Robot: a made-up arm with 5 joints. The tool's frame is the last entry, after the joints. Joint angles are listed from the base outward.
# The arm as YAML. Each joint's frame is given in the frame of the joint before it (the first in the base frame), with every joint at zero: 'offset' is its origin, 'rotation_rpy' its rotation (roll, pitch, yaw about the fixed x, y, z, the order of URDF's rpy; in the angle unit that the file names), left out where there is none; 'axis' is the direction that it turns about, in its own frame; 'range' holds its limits. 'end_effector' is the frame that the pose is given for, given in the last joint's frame.
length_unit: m
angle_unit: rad
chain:
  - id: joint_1
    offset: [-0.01, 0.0, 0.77]
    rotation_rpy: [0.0, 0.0, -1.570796]
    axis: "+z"
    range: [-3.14, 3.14]
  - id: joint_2
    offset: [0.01, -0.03, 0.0]
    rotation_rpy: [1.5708, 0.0, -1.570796]
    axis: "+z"
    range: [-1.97, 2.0]
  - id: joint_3
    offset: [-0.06, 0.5, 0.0]
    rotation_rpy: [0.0, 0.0, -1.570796]
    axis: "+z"
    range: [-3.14, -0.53]
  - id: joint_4
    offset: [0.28, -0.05, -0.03]
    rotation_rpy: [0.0, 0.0, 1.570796]
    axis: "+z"
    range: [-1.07, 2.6]
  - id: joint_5
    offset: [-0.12, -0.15, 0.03]
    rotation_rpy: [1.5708, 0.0, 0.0]
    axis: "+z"
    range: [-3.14, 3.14]
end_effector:
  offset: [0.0, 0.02, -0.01]
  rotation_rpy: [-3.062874, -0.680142, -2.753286]
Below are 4 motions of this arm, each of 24 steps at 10 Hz.
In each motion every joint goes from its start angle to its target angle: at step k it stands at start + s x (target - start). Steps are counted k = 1, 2, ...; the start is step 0. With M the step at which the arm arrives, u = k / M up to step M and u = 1 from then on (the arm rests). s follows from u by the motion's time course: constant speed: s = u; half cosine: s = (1 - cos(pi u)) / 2; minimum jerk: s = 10 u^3 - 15 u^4 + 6 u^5.
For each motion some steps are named. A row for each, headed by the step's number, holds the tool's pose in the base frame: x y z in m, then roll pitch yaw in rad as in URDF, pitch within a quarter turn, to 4 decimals.
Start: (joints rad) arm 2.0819 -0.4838 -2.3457 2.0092 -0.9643
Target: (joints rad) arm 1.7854 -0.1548 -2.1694 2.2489 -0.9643
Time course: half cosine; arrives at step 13
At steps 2, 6, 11, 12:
2: -0.0198 0.0152 1.4973 -0.3134 -0.0093 2.5022
6: -0.0549 0.1084 1.4536 -0.1903 0.2482 2.4036
11: -0.0631 0.2190 1.3789 0.0020 0.5797 2.3331
12: -0.0620 0.2275 1.3719 0.0216 0.6071 2.3314

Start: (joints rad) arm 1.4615 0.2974 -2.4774 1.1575 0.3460
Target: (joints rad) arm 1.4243 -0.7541 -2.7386 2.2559 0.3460
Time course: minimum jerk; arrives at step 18
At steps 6, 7, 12, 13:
6: 0.0269 0.3890 1.5558 0.7214 -0.2036 0.8928
7: 0.0189 0.3125 1.5807 0.7318 -0.2197 0.8873
12: -0.0362 -0.1242 1.5725 0.7907 -0.3084 0.8536
13: -0.0455 -0.1869 1.5496 0.8000 -0.3218 0.8480

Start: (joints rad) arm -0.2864 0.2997 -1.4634 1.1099 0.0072
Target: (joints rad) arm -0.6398 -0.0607 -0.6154 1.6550 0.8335
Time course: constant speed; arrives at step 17
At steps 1, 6, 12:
1: 0.5270 -0.1599 1.0205 0.0749 0.6864 -0.7537
6: 0.4095 -0.1730 0.9691 -0.2380 0.8987 -1.3254
12: 0.2567 -0.1507 0.9209 -0.8504 0.8665 -2.1908

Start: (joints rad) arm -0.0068 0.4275 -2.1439 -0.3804 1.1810
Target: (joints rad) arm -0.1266 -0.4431 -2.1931 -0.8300 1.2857
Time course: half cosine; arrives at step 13
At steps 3, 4, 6, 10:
3: 0.4489 -0.0127 1.5430 2.2328 -0.4086 -1.0325
4: 0.3771 -0.0155 1.5800 2.3538 -0.4661 -1.0881
6: 0.1888 -0.0151 1.6418 2.6808 -0.5865 -1.2610
10: -0.1829 0.0152 1.6361 -2.8665 -0.6844 -1.7164

